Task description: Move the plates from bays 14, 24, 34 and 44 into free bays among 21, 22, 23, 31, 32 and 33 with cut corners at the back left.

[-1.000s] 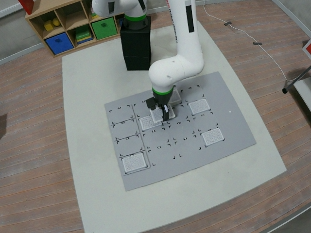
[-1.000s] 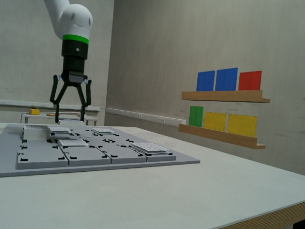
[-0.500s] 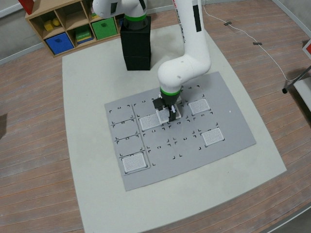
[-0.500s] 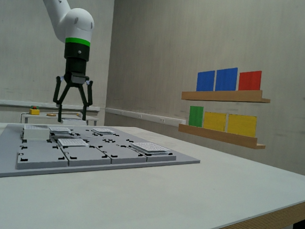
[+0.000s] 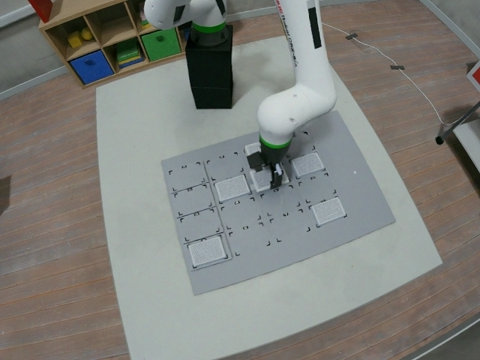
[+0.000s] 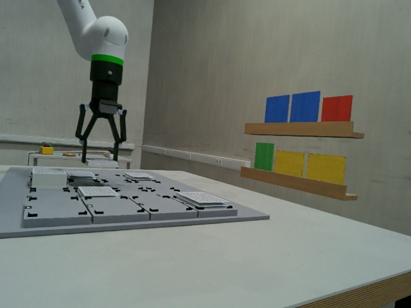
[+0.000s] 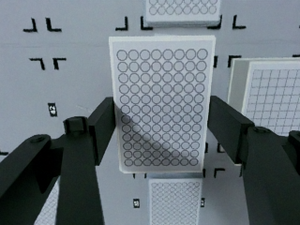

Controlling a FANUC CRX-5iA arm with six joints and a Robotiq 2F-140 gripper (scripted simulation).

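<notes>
Now: hand 220 mm to the right of the sealed plate, 150 mm short of it and 90 mm above it. From my hand the other things lie so: sealed deep-well block 130 mm behind, 80 mm below, 10 mm to the right.
</notes>
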